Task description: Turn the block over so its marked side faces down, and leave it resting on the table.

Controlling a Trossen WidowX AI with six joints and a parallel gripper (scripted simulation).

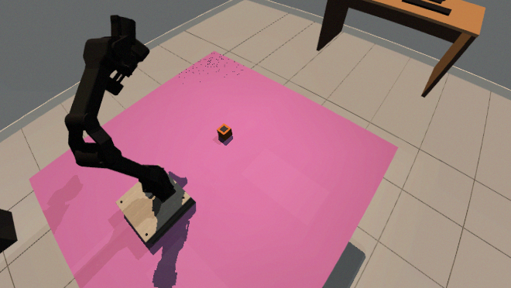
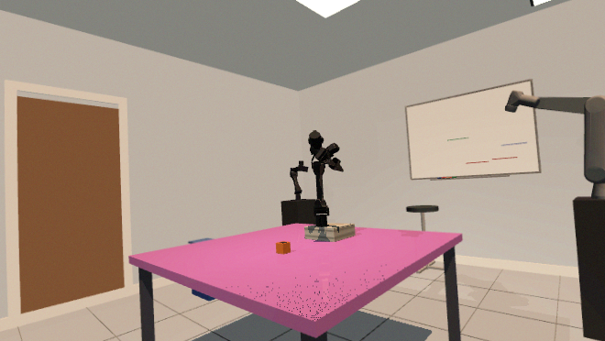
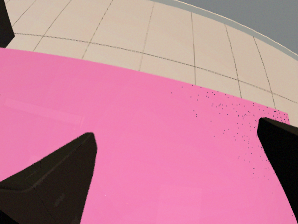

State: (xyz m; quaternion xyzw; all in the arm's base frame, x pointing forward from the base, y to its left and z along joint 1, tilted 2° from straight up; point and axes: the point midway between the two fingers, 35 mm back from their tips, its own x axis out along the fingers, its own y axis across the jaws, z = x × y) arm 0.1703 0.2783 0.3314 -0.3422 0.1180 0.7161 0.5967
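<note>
My gripper tip is now 210 mm short of the orange block, 210 mm to the left of it and 360 mm above it.
</note>
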